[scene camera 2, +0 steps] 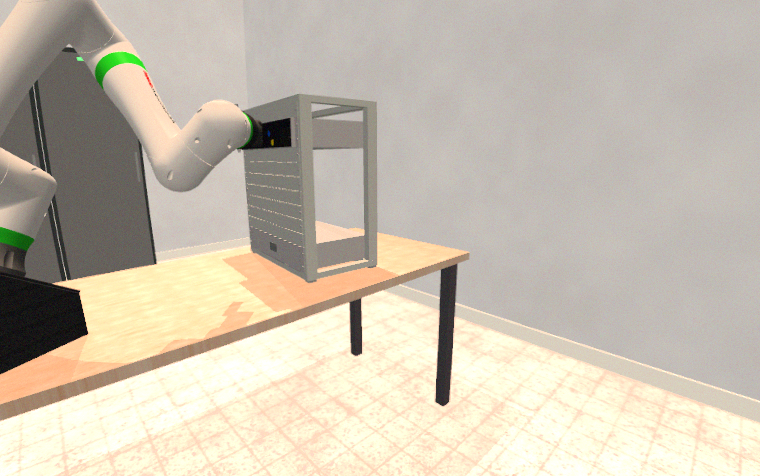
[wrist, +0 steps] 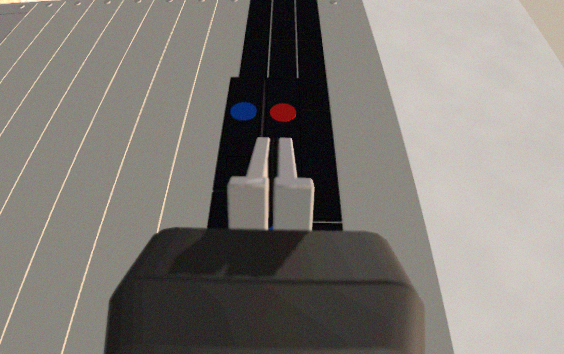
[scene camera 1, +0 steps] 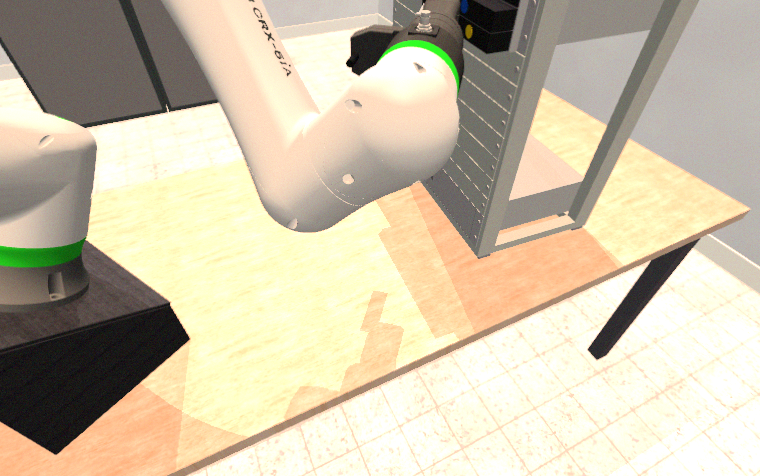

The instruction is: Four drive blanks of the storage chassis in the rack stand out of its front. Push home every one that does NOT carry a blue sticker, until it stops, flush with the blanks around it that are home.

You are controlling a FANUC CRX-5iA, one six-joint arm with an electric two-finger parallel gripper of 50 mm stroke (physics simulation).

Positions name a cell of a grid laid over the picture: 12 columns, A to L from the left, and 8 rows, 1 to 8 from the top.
Labels:
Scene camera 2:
grey rack: E4
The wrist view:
my gripper: F4
grey rack: C3
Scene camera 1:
grey rack: H3

